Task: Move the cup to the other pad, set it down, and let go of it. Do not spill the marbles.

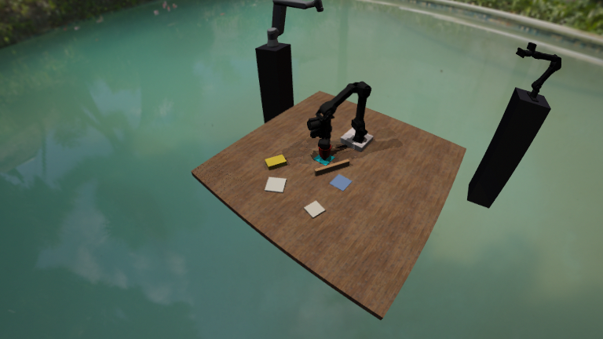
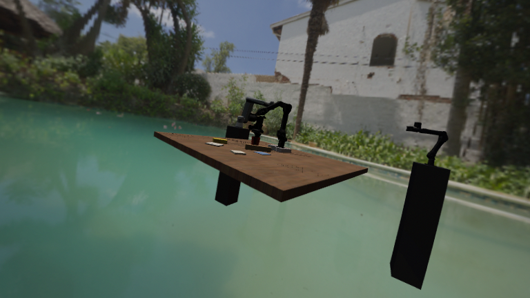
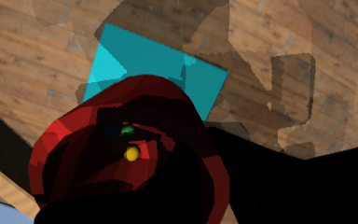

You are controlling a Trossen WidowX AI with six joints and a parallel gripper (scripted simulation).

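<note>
Right now my gripper tip is 70 mm above the cyan pad, 30 mm short of it and 10 mm to the right of it. Also, from my gripper tip: green marble: 40 mm ahead, 20 mm to the left, 20 mm below; then wooden bar: 100 mm to the left, 90 mm ahead, 50 mm below; then red cup: 30 mm ahead, 10 mm to the left.
</note>
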